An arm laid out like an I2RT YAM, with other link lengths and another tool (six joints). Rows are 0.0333 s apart.
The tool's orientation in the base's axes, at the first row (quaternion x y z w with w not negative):
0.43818 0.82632 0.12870 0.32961
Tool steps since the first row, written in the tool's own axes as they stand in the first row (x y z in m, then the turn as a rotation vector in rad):
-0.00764 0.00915 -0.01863 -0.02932 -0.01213 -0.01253
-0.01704 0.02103 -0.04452 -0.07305 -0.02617 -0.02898
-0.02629 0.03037 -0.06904 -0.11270 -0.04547 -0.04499
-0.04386 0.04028 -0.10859 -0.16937 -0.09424 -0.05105
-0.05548 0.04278 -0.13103 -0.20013 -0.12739 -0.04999
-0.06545 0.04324 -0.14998 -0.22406 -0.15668 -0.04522
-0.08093 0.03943 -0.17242 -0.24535 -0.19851 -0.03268
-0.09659 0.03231 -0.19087 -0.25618 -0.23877 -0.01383
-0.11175 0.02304 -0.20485 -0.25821 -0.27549 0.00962
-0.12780 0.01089 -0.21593 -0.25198 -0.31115 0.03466
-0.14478 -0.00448 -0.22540 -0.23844 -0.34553 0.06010
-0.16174 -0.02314 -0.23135 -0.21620 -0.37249 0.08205
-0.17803 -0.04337 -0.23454 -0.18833 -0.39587 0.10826
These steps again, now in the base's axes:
-0.00335 0.00057 0.02185 -0.00430 -0.02984 0.01597
-0.00903 0.00186 0.05128 -0.00666 -0.07214 0.04015
-0.01550 0.00169 0.07834 -0.01371 -0.11425 0.05960
-0.02816 -0.00373 0.12054 -0.02628 -0.18806 0.06416
-0.03668 -0.00997 0.14364 -0.03451 -0.23235 0.06002
-0.04487 -0.01632 0.16238 -0.04056 -0.26914 0.05209
-0.05589 -0.02936 0.18398 -0.05057 -0.31170 0.03091
-0.06633 -0.04477 0.20100 -0.05960 -0.34537 0.00127
-0.07540 -0.06137 0.21338 -0.06684 -0.37020 -0.03385
-0.08406 -0.08060 0.22252 -0.07566 -0.38785 -0.07320
-0.09334 -0.10257 0.22925 -0.08631 -0.39887 -0.11536
-0.10242 -0.12671 0.23167 -0.09798 -0.39827 -0.15494
-0.11095 -0.15144 0.23095 -0.10681 -0.39134 -0.19835

